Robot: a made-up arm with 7 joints.
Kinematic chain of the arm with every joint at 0, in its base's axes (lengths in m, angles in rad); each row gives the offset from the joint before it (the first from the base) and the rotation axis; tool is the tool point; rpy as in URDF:
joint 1: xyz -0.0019 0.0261 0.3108 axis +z
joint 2: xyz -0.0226 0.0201 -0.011 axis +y
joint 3: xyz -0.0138 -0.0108 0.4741 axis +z
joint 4: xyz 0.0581 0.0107 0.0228 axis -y
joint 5: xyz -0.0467 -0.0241 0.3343 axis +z
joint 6: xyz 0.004 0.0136 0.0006 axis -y
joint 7: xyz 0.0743 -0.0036 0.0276 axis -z
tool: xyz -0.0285 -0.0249 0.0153 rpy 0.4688 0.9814 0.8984
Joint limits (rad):
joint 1: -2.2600..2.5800
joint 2: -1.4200..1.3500
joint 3: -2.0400..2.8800
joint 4: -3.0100..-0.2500
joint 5: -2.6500..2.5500
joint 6: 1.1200..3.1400
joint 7: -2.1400..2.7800
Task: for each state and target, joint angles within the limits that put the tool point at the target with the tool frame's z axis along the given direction. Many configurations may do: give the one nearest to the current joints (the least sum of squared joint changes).
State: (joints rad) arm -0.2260 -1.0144 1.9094 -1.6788 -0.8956 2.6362 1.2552
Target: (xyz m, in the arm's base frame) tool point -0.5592 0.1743 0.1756 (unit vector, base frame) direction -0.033 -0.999 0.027
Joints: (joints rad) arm 0.0331 -1.1653 2.6175 -1.8990 -1.8226 3.1400 0.4959
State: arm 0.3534 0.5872 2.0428 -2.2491 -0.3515 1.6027 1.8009
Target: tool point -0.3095 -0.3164 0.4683 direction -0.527 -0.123 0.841
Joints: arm 1.1403 -0.1957 2.6640 -2.3562 -0.7160 1.6823 2.3183
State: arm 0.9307 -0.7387 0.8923 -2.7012 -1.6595 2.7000 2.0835
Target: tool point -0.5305 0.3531 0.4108 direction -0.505 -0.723 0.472
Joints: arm 0.1922 -1.2597 1.3906 -1.8003 -1.2656 2.5415 2.5896
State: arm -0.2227 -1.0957 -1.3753 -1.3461 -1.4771 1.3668 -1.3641
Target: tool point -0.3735 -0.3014 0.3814 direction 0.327 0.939 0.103
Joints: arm -0.2427 -1.4200 -1.5785 -2.2200 -1.8106 1.9127 -2.0039
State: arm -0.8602 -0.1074 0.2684 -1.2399 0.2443 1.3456 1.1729
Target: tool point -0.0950 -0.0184 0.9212 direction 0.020 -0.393 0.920
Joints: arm -0.6913 -0.7344 -0.2551 -1.8773 -0.2446 1.8416 0.6460
